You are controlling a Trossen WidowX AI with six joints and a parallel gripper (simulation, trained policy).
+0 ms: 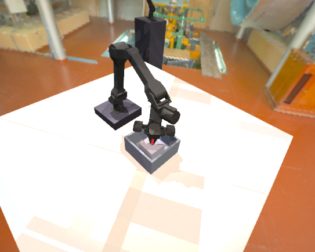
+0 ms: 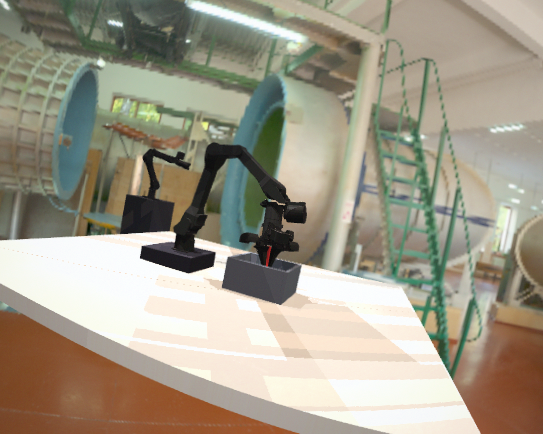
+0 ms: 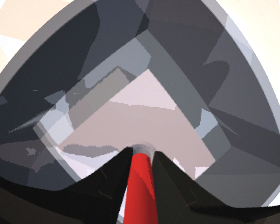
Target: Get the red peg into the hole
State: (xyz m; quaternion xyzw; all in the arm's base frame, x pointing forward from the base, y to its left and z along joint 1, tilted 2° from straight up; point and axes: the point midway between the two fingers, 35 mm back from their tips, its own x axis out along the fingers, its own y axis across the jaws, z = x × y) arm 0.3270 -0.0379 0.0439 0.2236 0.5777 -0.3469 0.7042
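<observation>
Right now my gripper tip is 1 cm past the red peg, 1 cm to the right of it and 3 cm below it. Also, from my gripper tip: grey box 1 cm to the left, 5 cm below.
</observation>
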